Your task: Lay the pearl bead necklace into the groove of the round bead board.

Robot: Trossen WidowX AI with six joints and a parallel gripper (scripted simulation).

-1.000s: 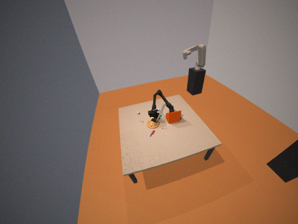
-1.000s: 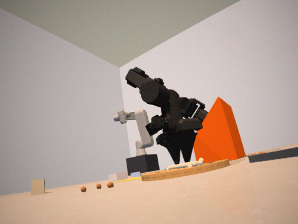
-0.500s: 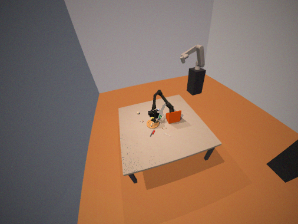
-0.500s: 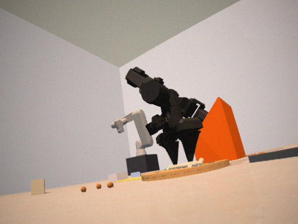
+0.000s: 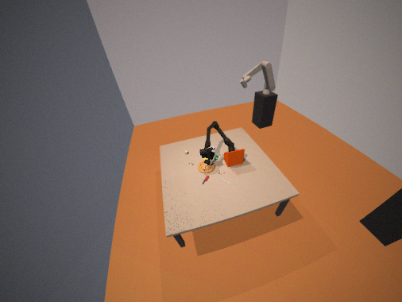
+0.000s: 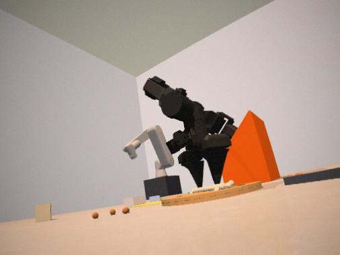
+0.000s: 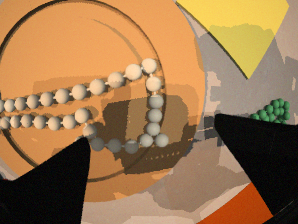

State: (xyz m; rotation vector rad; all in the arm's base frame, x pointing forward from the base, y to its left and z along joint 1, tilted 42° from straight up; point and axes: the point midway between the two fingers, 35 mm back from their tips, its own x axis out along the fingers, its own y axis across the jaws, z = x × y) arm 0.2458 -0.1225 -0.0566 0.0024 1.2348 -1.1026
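Right now my gripper tip is 60 mm short of the round wooden bead board, 30 mm to the right of it and 10 mm above it. From my gripper tip the other things lie so: tan cube (300 mm to the right, 230 mm ahead); then yellow flat piece (140 mm to the right, 20 mm below); then red-handled tool (200 mm to the left, 120 mm ahead, 10 mm below).
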